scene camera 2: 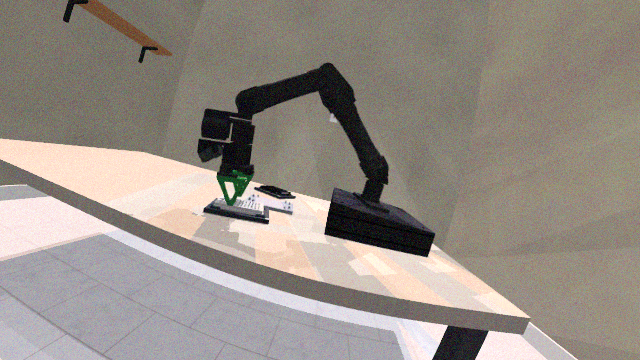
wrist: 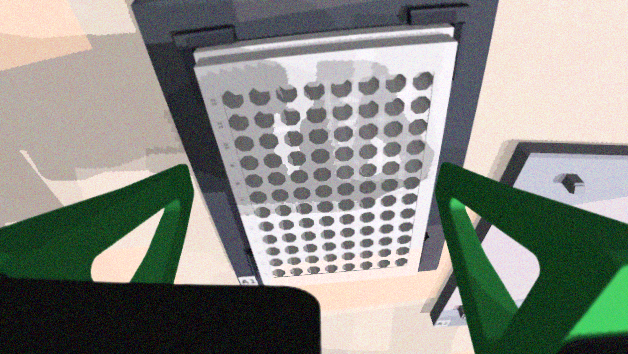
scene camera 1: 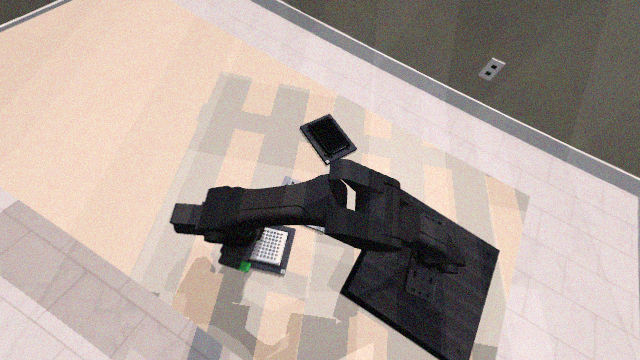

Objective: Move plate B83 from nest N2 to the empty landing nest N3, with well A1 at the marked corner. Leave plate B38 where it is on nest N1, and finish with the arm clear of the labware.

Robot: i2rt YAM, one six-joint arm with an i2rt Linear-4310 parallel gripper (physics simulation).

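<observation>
A white well plate (scene camera 1: 271, 246) (scene camera 2: 250, 206) (wrist: 325, 150) lies in a dark nest (scene camera 1: 290, 250) (scene camera 2: 240, 216) (wrist: 470, 75); an A1 label shows at the nest's lower left corner in the wrist view. My gripper (scene camera 2: 234, 199) (wrist: 314, 177) is open and low over this plate, fingers towards its two long sides. The right fingertip appears close to the plate's edge, the left one farther out. A black plate (scene camera 1: 327, 134) (scene camera 2: 274, 190) lies in another dark nest (scene camera 1: 345, 152). A pale, empty nest (scene camera 1: 289, 180) (scene camera 2: 274, 203) (wrist: 600, 170) stands between them, partly hidden by the arm in scene camera 1. Plate codes are unreadable.
The arm's black base block (scene camera 1: 415, 310) (scene camera 2: 377, 225) stands on the table (scene camera 2: 310, 260), to the right of the nests in both scene views. The forearm (scene camera 1: 270, 202) (scene camera 2: 285, 92) reaches over the nests. A wall shelf (scene camera 2: 122, 25) is far behind.
</observation>
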